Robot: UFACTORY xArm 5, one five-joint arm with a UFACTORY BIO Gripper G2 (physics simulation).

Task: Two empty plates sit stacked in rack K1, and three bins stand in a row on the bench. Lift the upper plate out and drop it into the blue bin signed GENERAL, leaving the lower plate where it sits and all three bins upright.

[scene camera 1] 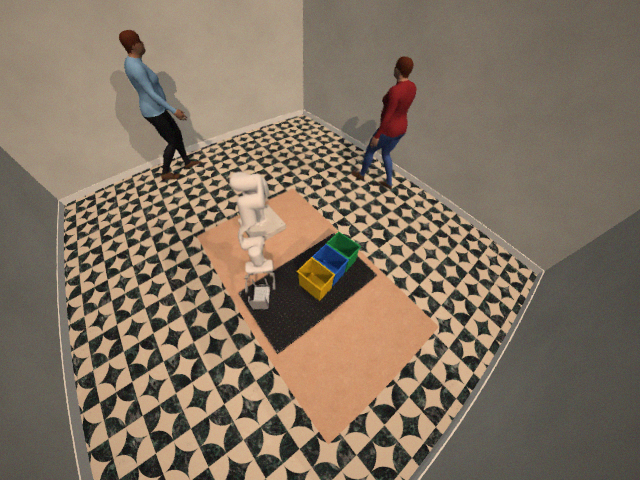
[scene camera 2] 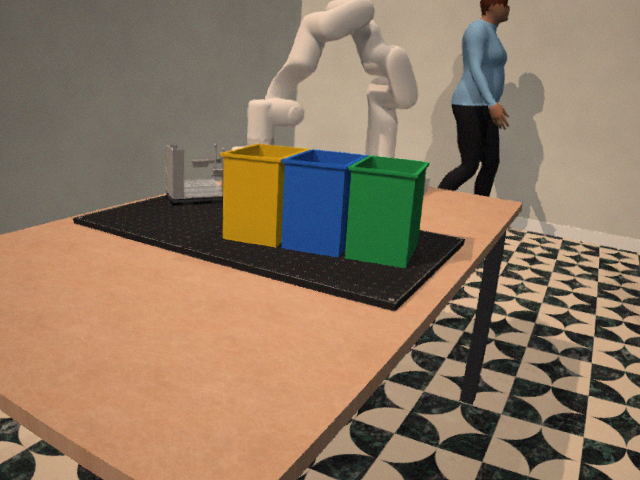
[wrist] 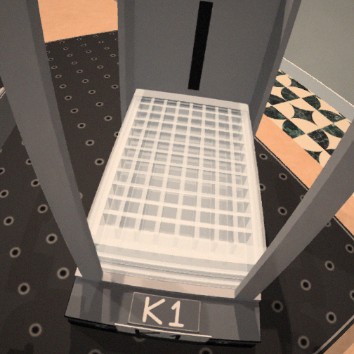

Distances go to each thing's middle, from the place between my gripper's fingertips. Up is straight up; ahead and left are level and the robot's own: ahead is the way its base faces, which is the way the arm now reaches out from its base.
Scene:
I see my gripper 320 mm to the right of the yellow bin (scene camera 2: 253,177) and 100 mm short of it. From my hand the other things lie so: blue bin (scene camera 2: 316,193): 450 mm to the left, 50 mm ahead; then green bin (scene camera 2: 386,194): 570 mm to the left, 10 mm ahead.

